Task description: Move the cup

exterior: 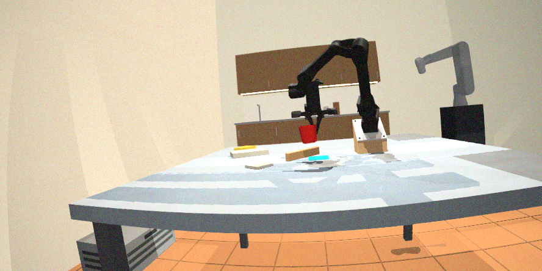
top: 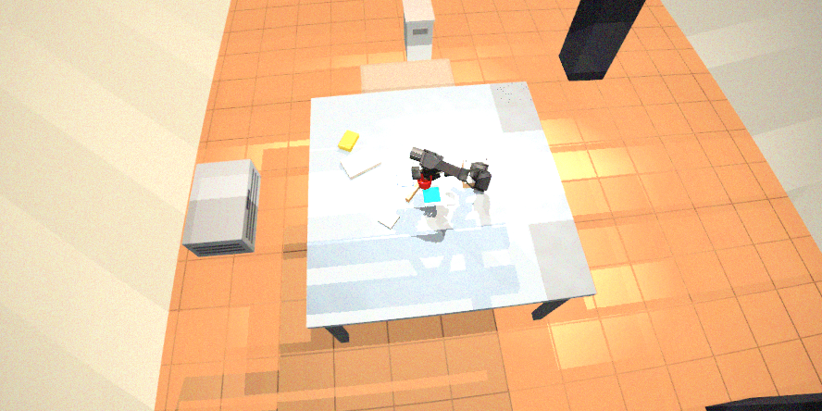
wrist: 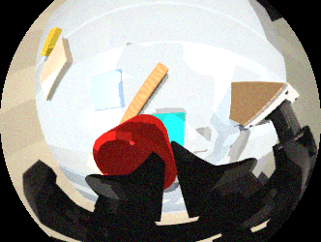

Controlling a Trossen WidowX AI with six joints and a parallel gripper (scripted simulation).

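Right now the cyan pad is 110 mm below my gripper tip and 30 mm to the left of it. Also, from my gripper tip: wooden stick (90 mm below, 60 mm ahead, 20 mm to the right); then red cup (30 mm ahead); then small tan piece (220 mm ahead, 140 mm to the left, 90 mm below).
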